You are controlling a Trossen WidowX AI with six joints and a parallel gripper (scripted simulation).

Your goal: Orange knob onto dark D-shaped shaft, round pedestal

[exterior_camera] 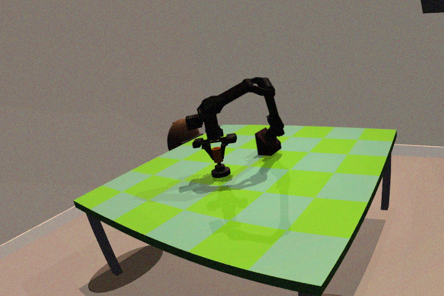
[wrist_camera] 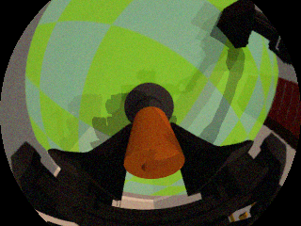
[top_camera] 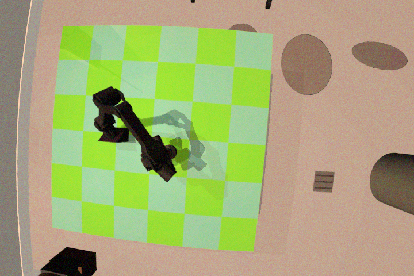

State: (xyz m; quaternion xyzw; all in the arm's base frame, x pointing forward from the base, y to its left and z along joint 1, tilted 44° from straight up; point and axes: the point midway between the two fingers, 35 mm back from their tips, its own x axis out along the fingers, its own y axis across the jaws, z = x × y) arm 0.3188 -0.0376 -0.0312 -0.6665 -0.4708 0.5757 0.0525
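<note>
Right now my gripper tip is 20 mm below the orange knob. From my gripper tip the other things lie so: dark round pedestal: 40 mm below.
</note>
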